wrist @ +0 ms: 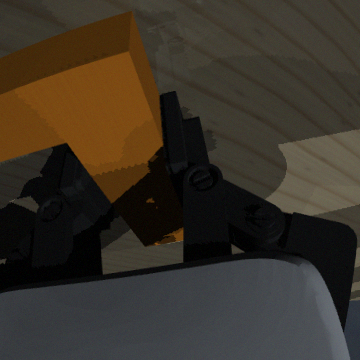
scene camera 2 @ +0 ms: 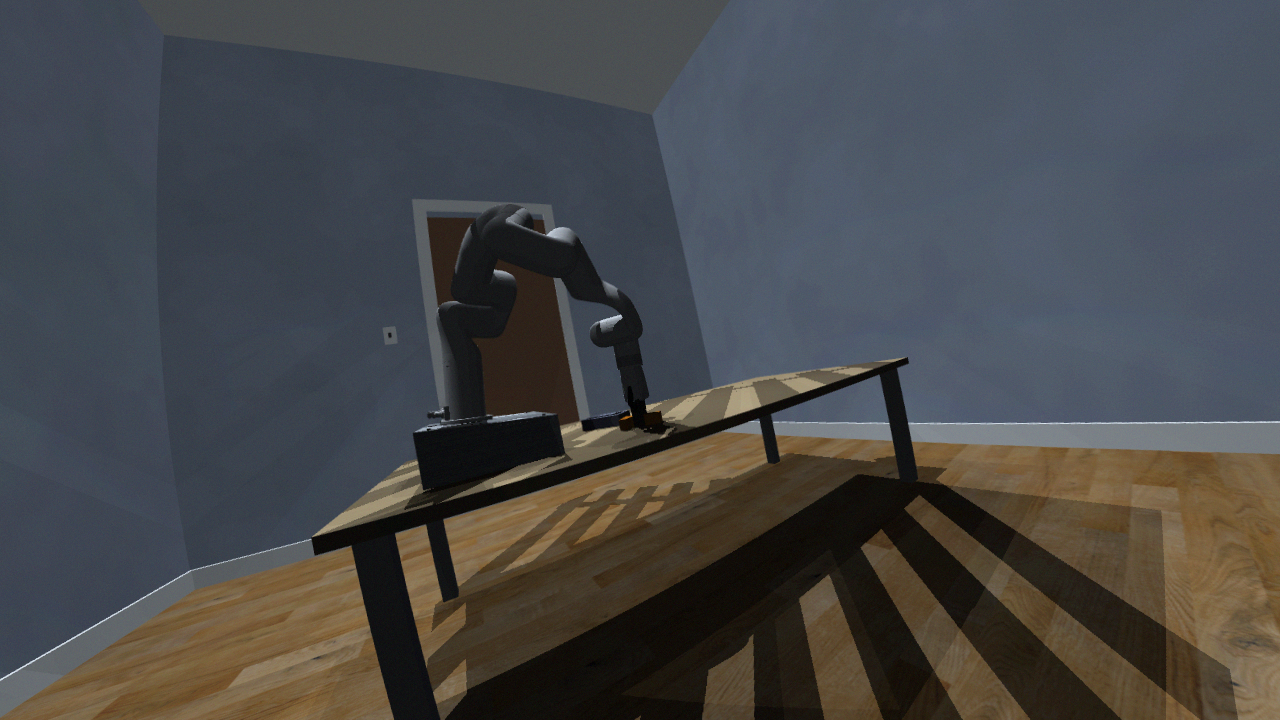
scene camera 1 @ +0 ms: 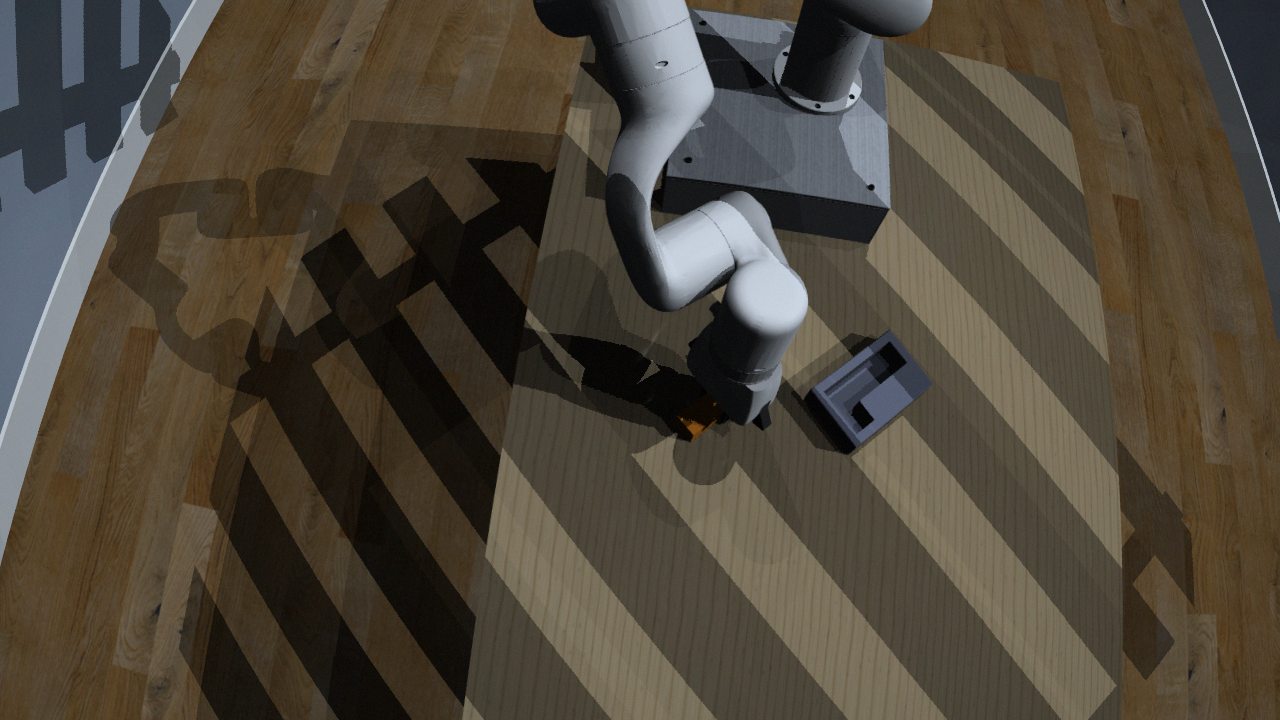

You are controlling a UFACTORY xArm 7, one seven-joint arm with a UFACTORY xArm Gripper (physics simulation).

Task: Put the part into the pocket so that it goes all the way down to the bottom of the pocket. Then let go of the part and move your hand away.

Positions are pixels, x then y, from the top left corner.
My gripper [scene camera 2: 641, 425] grips an orange L-shaped part [wrist: 92, 87], which still rests on the table.
